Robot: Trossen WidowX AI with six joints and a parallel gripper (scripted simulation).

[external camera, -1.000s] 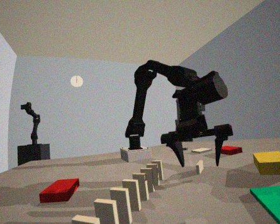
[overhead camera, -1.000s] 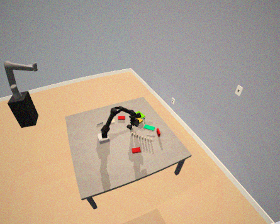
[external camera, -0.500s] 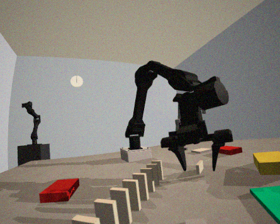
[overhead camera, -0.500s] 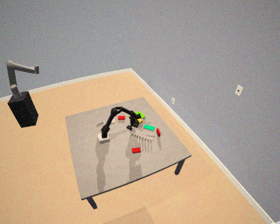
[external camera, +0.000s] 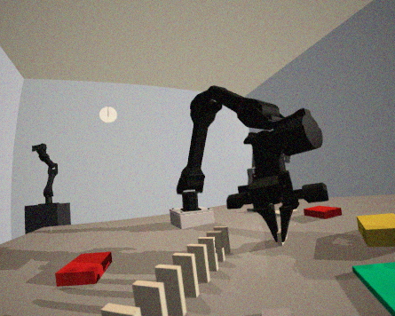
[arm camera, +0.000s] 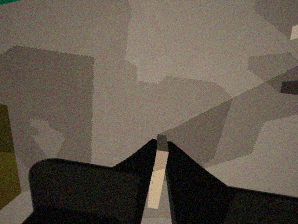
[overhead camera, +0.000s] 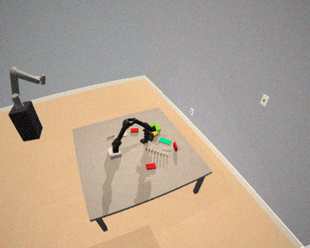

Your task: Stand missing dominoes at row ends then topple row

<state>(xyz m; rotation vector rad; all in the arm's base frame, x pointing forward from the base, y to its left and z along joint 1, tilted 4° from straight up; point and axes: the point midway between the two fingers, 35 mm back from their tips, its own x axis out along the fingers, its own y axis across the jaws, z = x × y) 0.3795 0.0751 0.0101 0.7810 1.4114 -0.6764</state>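
The yellow block lies 120 mm ahead of my gripper tip, 130 mm to the left of it and 10 mm above it. Round my gripper tip: lime slab (180 mm ahead, 250 mm to the left); then teal cube (200 mm ahead, 150 mm to the left, 10 mm above); then green slab (220 mm ahead, 30 mm to the right).
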